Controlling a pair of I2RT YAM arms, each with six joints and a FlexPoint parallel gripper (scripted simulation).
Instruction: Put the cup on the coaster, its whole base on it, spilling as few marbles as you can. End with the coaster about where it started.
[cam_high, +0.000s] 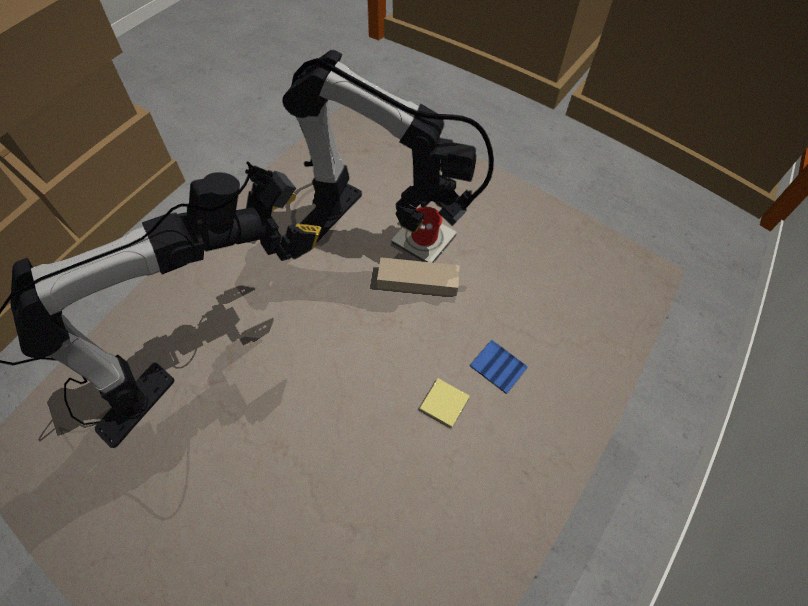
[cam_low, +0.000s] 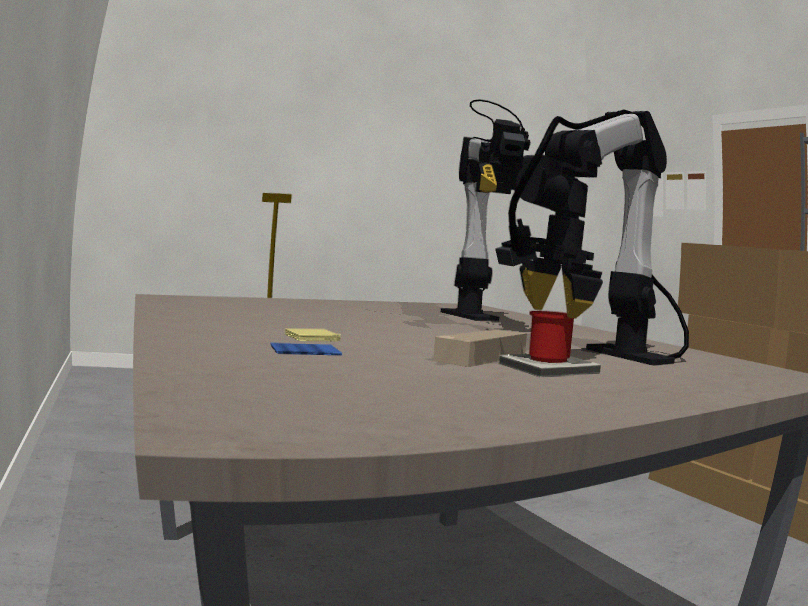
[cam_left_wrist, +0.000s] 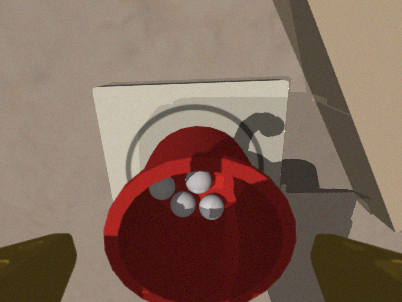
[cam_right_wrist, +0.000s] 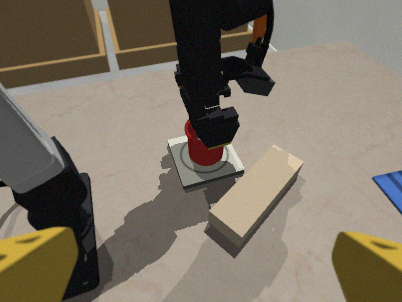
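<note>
Now: left hand 4 cm above the red cup. From my left hand the other things lie so: tan wooden block 11 cm to the right, 7 cm below, 6 cm ahead.
</note>
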